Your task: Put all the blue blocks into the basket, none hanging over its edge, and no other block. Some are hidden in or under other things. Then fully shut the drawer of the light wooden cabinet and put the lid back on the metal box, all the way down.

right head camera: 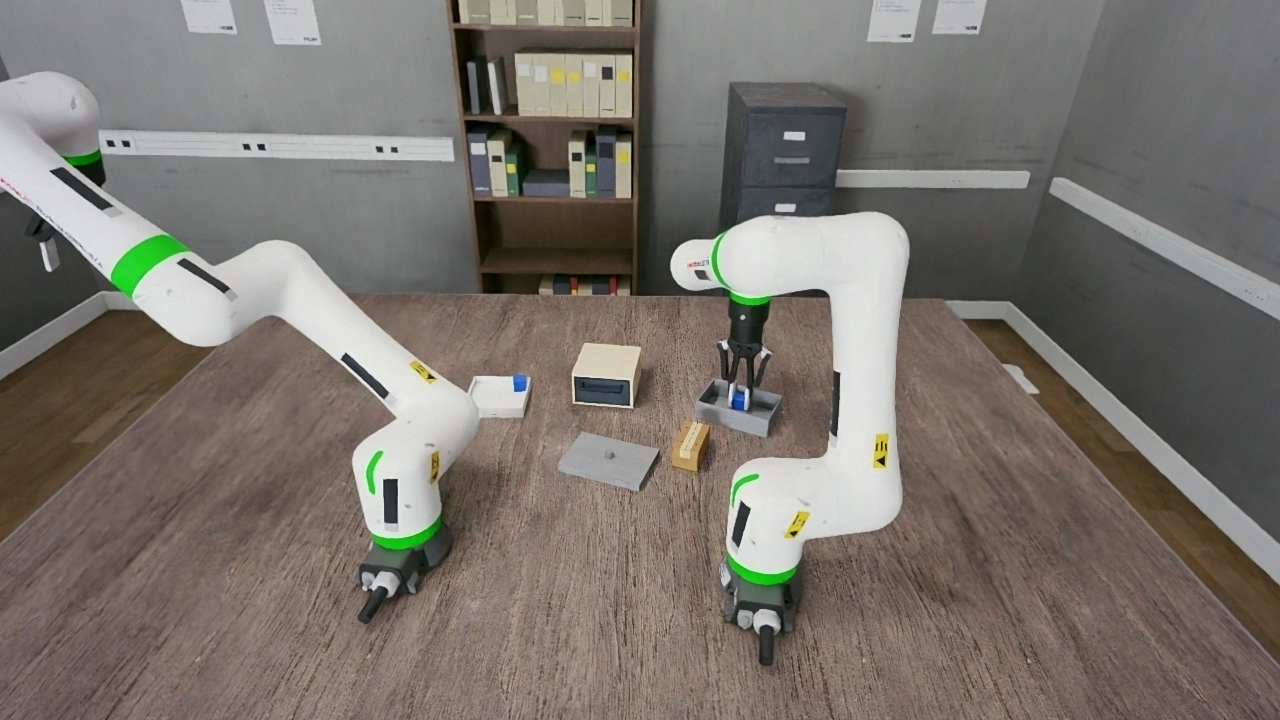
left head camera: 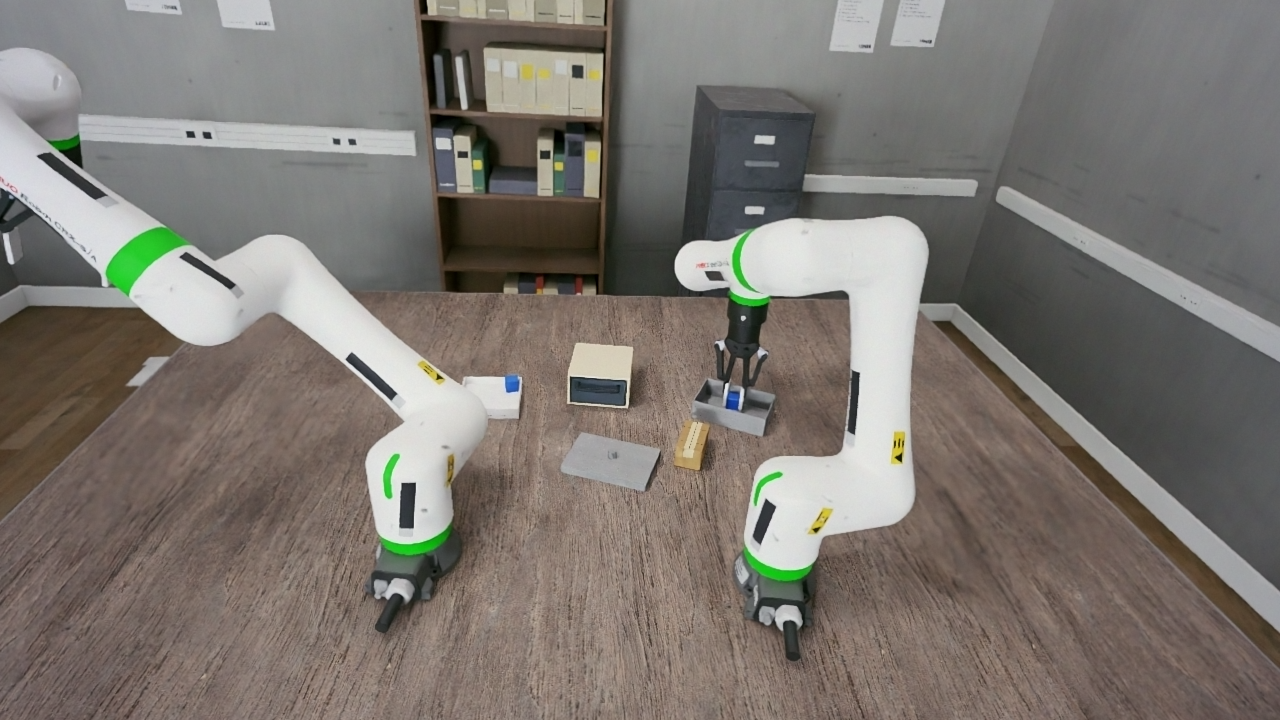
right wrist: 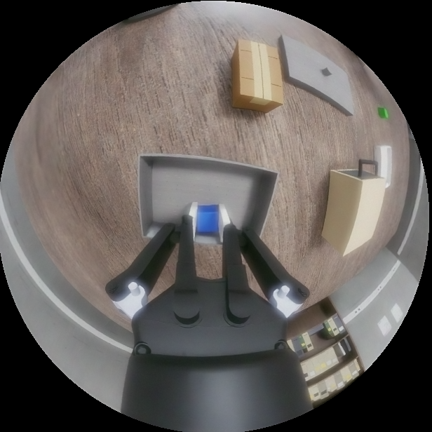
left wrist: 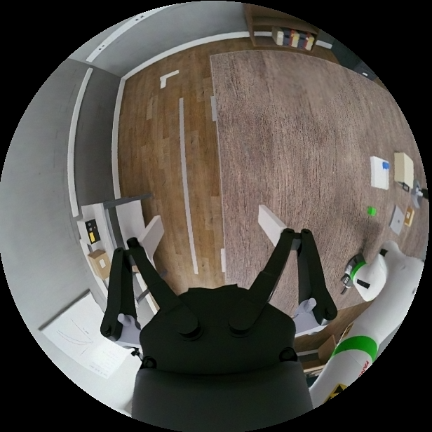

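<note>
My right gripper (left head camera: 733, 400) (right head camera: 739, 399) (right wrist: 207, 210) is shut on a blue block (left head camera: 733, 402) (right head camera: 738, 402) (right wrist: 207, 222) inside the open grey metal box (left head camera: 757, 419) (right head camera: 762, 420) (right wrist: 210, 159). The metal box's lid (left head camera: 595, 461) (right head camera: 592, 460) (right wrist: 310, 70) lies on the table. The white basket (left head camera: 503, 412) (right head camera: 506, 411) (left wrist: 379, 181) holds another blue block (left head camera: 512, 383) (right head camera: 519, 382) (left wrist: 385, 165) at its back right corner in the head views. The light wooden cabinet (left head camera: 601, 357) (right head camera: 608, 358) (right wrist: 350, 210) has a dark drawer front with a handle. My left gripper (left wrist: 209, 218) is open and empty, off beyond the table's left side.
A brown cardboard box (left head camera: 691, 445) (right head camera: 691, 446) (right wrist: 256, 80) stands between the lid and the metal box. A green block (left wrist: 371, 211) (right wrist: 383, 112) lies on the table near the basket; the left arm hides it in the head views.
</note>
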